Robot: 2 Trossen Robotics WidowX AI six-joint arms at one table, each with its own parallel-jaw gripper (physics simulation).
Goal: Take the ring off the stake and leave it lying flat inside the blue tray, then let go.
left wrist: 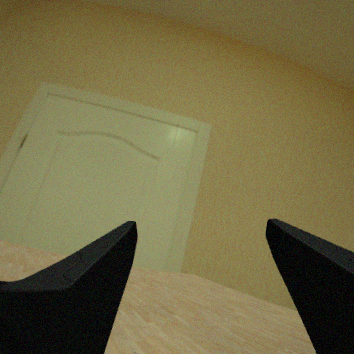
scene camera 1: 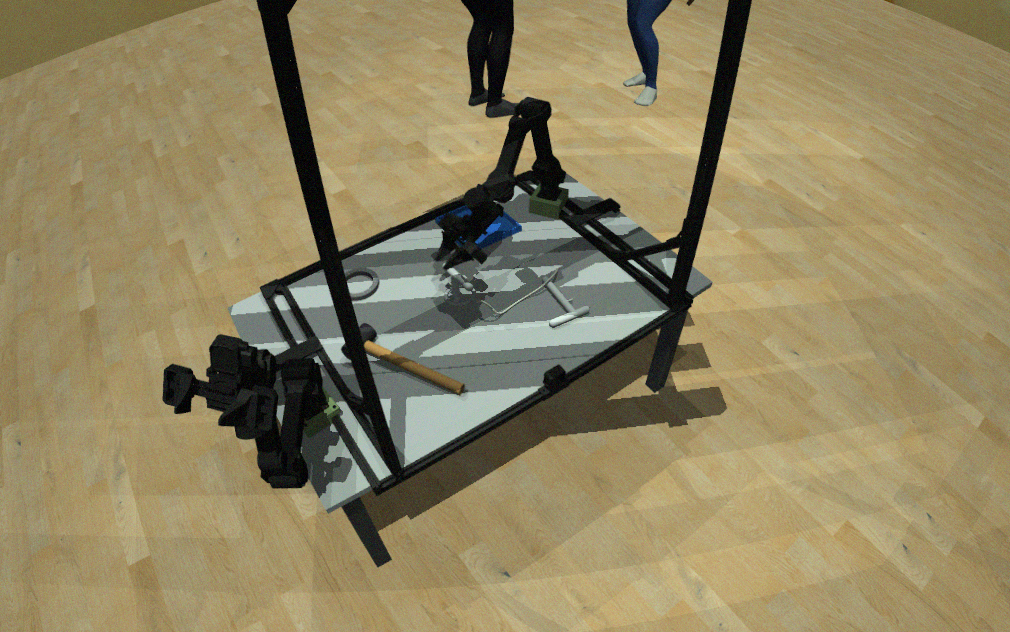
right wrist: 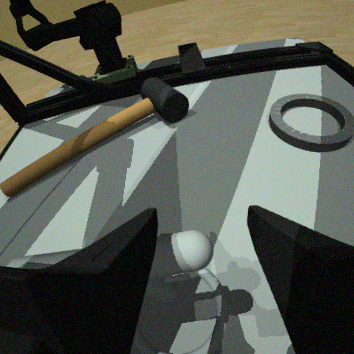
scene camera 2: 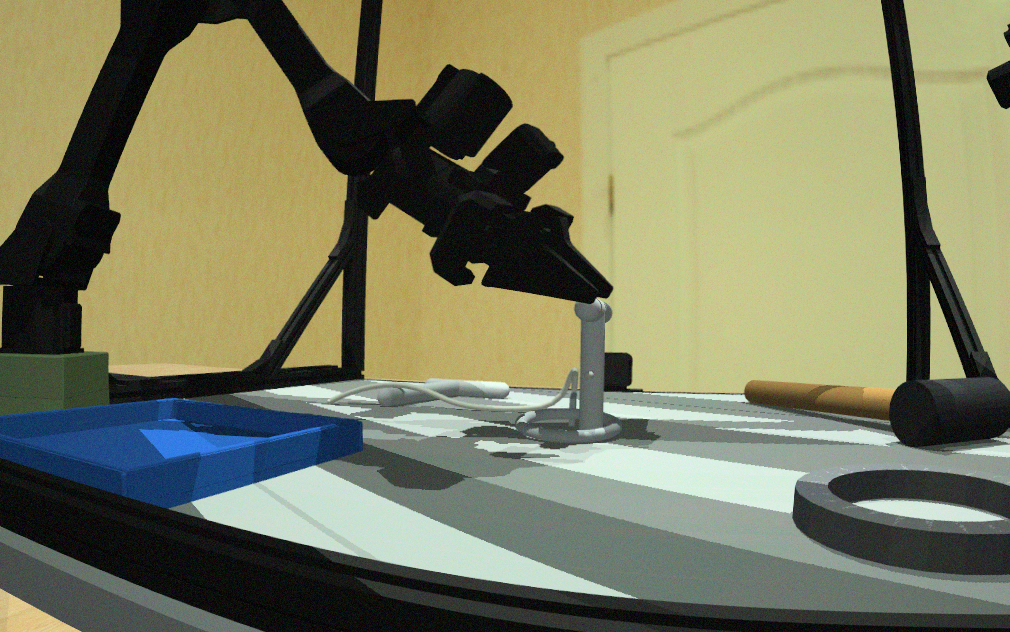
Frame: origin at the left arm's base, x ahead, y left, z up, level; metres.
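Where they show: left gripper, fingertip midpoint: [left wrist: 201, 228] [scene camera 1: 197, 416]; right gripper, fingertip midpoint: [scene camera 1: 440, 264] [right wrist: 201, 214] [scene camera 2: 603, 295]; left arm's base, link origin: [scene camera 1: 311, 405] [right wrist: 113, 66]; right arm's base, link origin: [scene camera 1: 549, 193] [scene camera 2: 39, 352].
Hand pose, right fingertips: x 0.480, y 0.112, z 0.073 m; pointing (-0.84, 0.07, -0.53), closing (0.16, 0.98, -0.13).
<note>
Things, the pixels of their top centre, and the offset from my right fingertips. "spot": a spot on its surface instead.
- grey stake, top centre: [right wrist: 86, 259] [scene camera 2: 595, 298] [scene camera 1: 457, 273] 0.011 m ahead, 0.060 m right, 0.001 m up
- thin pale ring, surface spot: [scene camera 2: 562, 435] spot: 0.028 m ahead, 0.006 m left, 0.105 m down
- blue tray, top centre: [scene camera 2: 157, 421] [scene camera 1: 477, 221] 0.262 m ahead, 0.167 m left, 0.088 m down
- cord, surface spot: [scene camera 2: 484, 406] spot: 0.131 m ahead, 0.157 m right, 0.106 m down
- lying T-shaped piece, top centre: [scene camera 2: 434, 384] [scene camera 1: 555, 295] 0.210 m ahead, 0.222 m right, 0.091 m down
- thick dark-grey ring, top centre: [scene camera 2: 927, 491] [right wrist: 311, 114] [scene camera 1: 357, 282] 0.161 m back, 0.195 m left, 0.096 m down
- mallet, top centre: [scene camera 2: 841, 369] [right wrist: 81, 123] [scene camera 1: 402, 355] 0.229 m back, 0.140 m right, 0.061 m down
A grey stake [scene camera 1: 460, 280] [scene camera 2: 592, 372] [right wrist: 194, 251] with a rounded crosspiece on top stands upright. A thin pale ring [scene camera 2: 562, 435] lies flat at its foot; whether it encircles the stake is hard to tell. A blue tray [scene camera 1: 504, 228] [scene camera 2: 223, 463] stands apart from the stake, toward the right arm's base. My right gripper [right wrist: 201, 214] is partly open and empty, its fingertips right by the stake's top; in the right wrist view the crosspiece end shows low between the fingers. My left gripper [left wrist: 201, 228] is open and empty, pointing away from the table, beyond its left end.
A cord [scene camera 2: 484, 406] runs from near the stake to a lying T-shaped piece [scene camera 1: 569, 303] [scene camera 2: 476, 387]. A thick dark-grey ring [scene camera 1: 372, 280] [scene camera 2: 834, 514] [right wrist: 286, 134] and a mallet [scene camera 1: 417, 366] [scene camera 2: 819, 398] [right wrist: 75, 145] lie on the table. Black posts and rails surround it.
</note>
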